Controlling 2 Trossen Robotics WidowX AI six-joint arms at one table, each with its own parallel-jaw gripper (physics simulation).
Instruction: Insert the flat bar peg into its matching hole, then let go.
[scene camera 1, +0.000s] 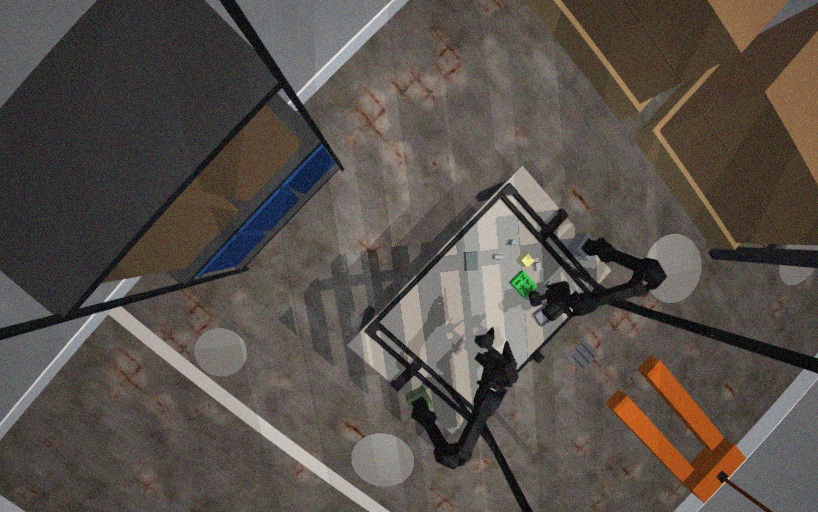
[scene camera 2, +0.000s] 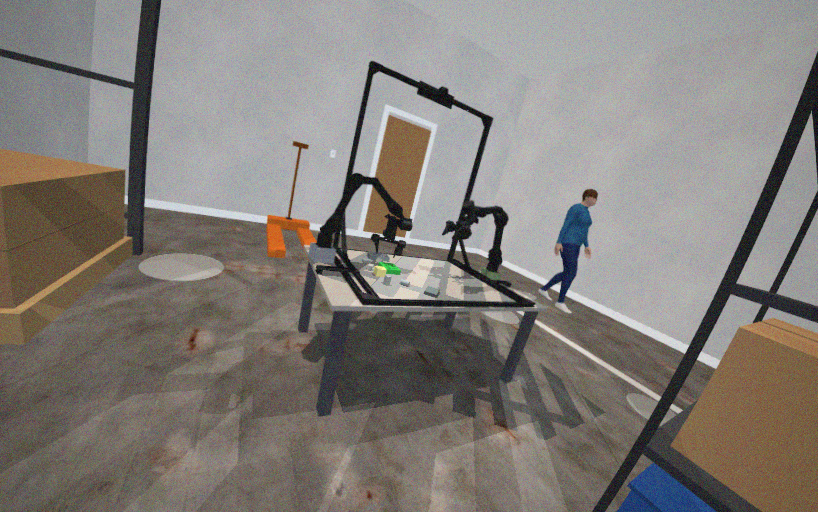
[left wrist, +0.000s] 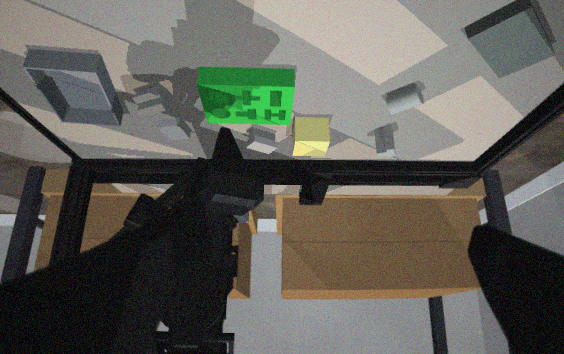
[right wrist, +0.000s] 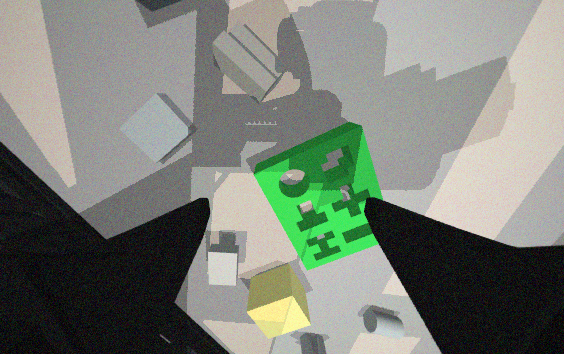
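Note:
The green hole board (scene camera 1: 523, 283) (scene camera 2: 389, 267) (left wrist: 252, 79) (right wrist: 280, 218) lies flat on the table, with a plain bar slot (right wrist: 358, 233) among its cut-outs. My right gripper (scene camera 1: 534, 297) (scene camera 2: 387, 249) (right wrist: 288, 205) is open and empty, its fingers spread just above the board. Several grey pegs lie loose around it. They include a flat light-grey block (right wrist: 155, 126), a long ridged piece (right wrist: 245, 63) and a small block (right wrist: 222, 261). I cannot tell which one is the flat bar peg. My left gripper (scene camera 1: 485, 337) (scene camera 2: 453, 229) is open and empty, raised over the table's other side.
A yellow cube (scene camera 1: 527, 260) (scene camera 2: 379, 271) (left wrist: 311, 135) (right wrist: 277, 298) sits right beside the board. A grey cylinder (right wrist: 382, 321) lies past it. A shallow grey tray (scene camera 1: 541, 317) is under the right arm. A black frame bar (left wrist: 368, 172) borders the table. A person (scene camera 2: 572, 244) walks behind.

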